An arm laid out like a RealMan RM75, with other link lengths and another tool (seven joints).
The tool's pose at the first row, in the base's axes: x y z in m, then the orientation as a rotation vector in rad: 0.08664 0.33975 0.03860 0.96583 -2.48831 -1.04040
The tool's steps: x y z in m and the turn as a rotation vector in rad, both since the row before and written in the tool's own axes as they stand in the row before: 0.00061 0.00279 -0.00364 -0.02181 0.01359 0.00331; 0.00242 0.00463 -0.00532 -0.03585 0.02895 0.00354; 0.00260 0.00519 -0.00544 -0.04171 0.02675 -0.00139; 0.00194 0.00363 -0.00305 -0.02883 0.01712 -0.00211; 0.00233 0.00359 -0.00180 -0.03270 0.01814 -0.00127; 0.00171 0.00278 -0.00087 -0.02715 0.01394 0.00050; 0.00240 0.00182 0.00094 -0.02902 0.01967 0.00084; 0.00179 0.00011 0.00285 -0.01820 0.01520 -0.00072; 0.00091 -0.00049 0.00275 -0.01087 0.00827 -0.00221; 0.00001 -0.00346 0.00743 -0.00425 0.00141 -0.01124; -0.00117 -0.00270 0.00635 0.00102 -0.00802 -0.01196; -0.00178 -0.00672 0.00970 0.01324 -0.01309 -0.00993
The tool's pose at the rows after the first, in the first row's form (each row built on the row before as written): 0.08660 0.33887 0.04314 0.95891 -2.46167 -1.05424; 0.08533 0.33677 0.05018 0.95184 -2.41210 -1.07209; 0.08408 0.33466 0.05775 0.94827 -2.35864 -1.09879; 0.08294 0.33338 0.06258 0.94657 -2.32242 -1.11804; 0.08095 0.33238 0.06665 0.94255 -2.28249 -1.13976; 0.07925 0.33188 0.06953 0.93672 -2.25047 -1.15749; 0.07636 0.33138 0.07070 0.93177 -2.21249 -1.17241; 0.07324 0.33160 0.06944 0.93119 -2.18614 -1.18003; 0.07094 0.33217 0.06770 0.93260 -2.17064 -1.18588; 0.06695 0.33471 0.06101 0.94476 -2.16367 -1.19431; 0.06421 0.33791 0.05542 0.95619 -2.16799 -1.20471; 0.06099 0.34193 0.04465 0.96825 -2.18644 -1.20590
